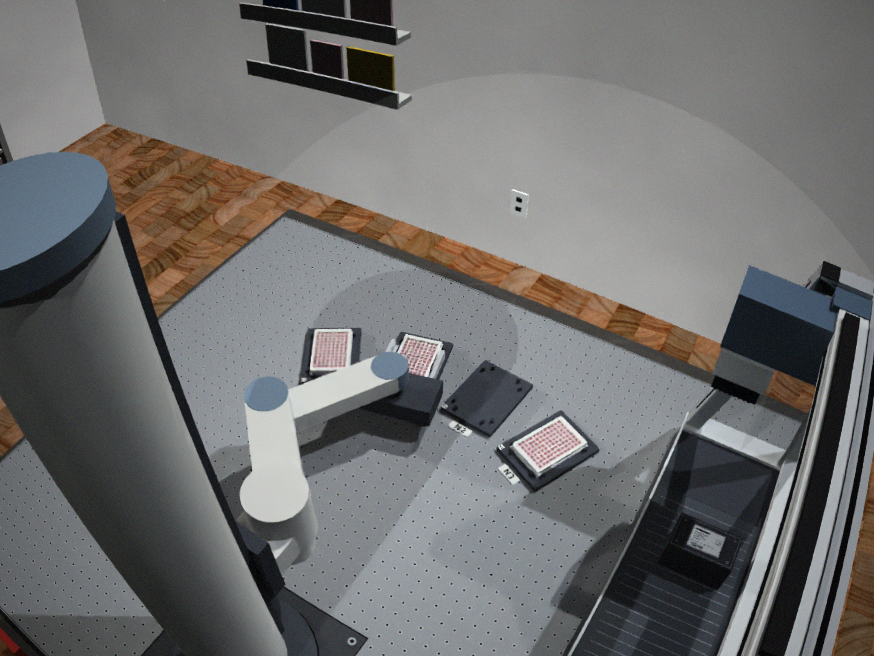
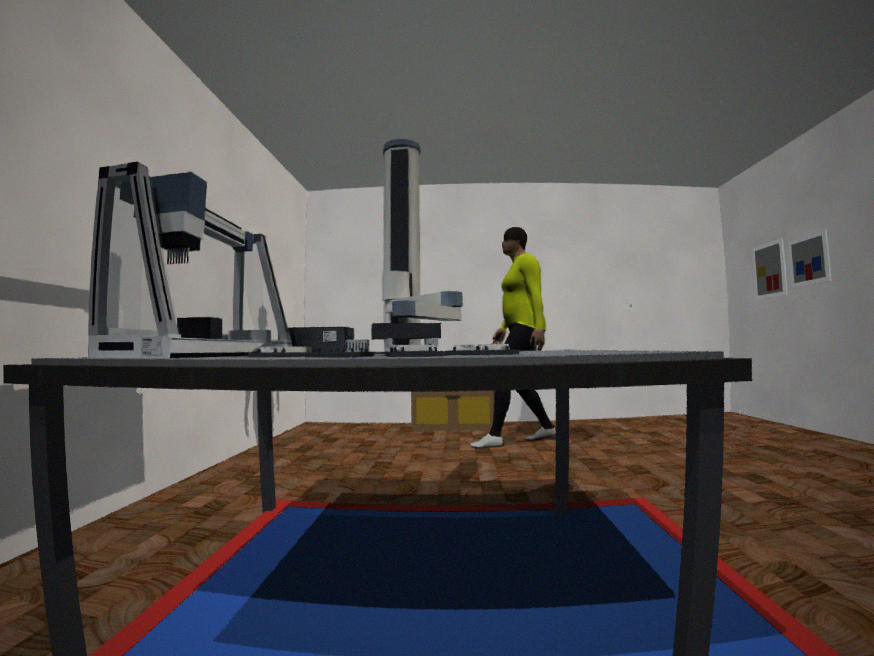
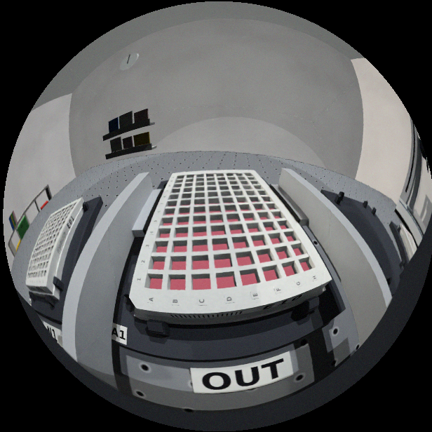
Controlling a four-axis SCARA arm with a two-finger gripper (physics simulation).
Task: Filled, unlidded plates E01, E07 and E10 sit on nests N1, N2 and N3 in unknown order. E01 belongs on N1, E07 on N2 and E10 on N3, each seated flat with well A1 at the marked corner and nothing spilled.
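Frame: origin at the arm's base, x ahead, y left, z up, level; millimetres.
Seen in the pictures: gripper, fingertip midpoint: (image 1: 418, 347) (image 2: 413, 342).
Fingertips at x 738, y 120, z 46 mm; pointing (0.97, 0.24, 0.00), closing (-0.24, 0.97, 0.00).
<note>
A point is followed by its place in that frame.
My gripper (image 1: 417, 353) {x 738, y 120, z 46 mm} (image 3: 217, 178) is shut on plate E10 (image 1: 421, 350) {x 741, y 115, z 38 mm} (image 3: 220, 261), one finger along each long side. E10 is level and low over the OUT nest (image 3: 200, 341), between its corner blocks; its A1 well is on the side of the nest's A1 label. I cannot tell whether its base touches the nest. Plate E01 (image 1: 331, 350) {x 641, y 280, z 37 mm} (image 3: 56, 245) sits on nest N1 (image 1: 356, 340) {x 704, y 260, z 24 mm} (image 3: 93, 215), left of the gripper. Nest N2 (image 1: 487, 397) {x 708, y -63, z 25 mm} bears no plate. A filled plate (image 1: 549, 444) {x 654, y -228, z 38 mm}, label unreadable, sits on nest N3 (image 1: 534, 482) {x 569, y -240, z 25 mm}. Pink wells show in E10.
The arm's column (image 1: 134, 437) {x -9, y -74, z 687 mm} (image 2: 400, 211) {x 77, y 5, z 578 mm} stands on the perforated table. A gantry machine with a blue head (image 1: 780, 317) {x 698, y -537, z 489 mm} (image 2: 180, 197) {x 778, y -492, z 431 mm} stands beyond N3, with a black box (image 1: 700, 550) {x 508, y -572, z 133 mm} on its deck. A person (image 2: 521, 289) in a yellow-green top is behind the table.
</note>
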